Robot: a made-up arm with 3 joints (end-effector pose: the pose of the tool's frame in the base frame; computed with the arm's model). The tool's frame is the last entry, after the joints.
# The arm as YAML. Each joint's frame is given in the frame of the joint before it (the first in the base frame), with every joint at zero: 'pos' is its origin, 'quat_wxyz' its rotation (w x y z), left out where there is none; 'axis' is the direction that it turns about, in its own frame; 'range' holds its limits. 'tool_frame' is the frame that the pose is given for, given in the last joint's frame.
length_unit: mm
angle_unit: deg
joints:
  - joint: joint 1
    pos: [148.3, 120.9, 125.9]
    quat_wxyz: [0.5, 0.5, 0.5, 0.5]
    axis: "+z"
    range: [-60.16, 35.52]
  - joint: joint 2
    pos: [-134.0, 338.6, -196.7]
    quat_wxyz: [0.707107, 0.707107, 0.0, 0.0]
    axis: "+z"
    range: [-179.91, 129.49]
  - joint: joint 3
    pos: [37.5, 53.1, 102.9]
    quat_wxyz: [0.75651, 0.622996, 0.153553, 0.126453]
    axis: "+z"
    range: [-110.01, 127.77]
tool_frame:
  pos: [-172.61, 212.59, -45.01]
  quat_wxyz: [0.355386, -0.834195, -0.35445, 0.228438]
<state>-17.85 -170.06 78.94</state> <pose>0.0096 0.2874 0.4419 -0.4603 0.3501 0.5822 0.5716</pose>
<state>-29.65 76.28 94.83</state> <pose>-0.2098 0.1919 0.5633 0.2590 -0.0444 -0.9446 0.1968</pose>
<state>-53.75 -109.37 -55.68</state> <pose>-0.1929 0.1142 0.1214 0.1305 0.9910 -0.0297 0.0019</pose>
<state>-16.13 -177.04 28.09</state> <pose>-0.0550 0.2303 0.2197 -0.5004 0.6288 0.5479 0.2324</pose>
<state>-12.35 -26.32 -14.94</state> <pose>0.0771 -0.0421 0.1514 0.5335 0.6416 0.0571 0.5482</pose>
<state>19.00 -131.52 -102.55</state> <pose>-0.3721 -0.0566 0.2149 0.0322 -0.7669 -0.4028 0.4986</pose>
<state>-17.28 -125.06 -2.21</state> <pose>0.0172 0.1268 0.1412 -0.1688 0.8803 0.3252 0.3015</pose>
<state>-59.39 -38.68 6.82</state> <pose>0.0953 0.0422 0.3412 0.0859 0.6122 -0.2798 0.7345</pose>
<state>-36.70 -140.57 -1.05</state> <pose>-0.0169 0.1448 0.1322 -0.3057 0.9086 0.2194 0.1812</pose>
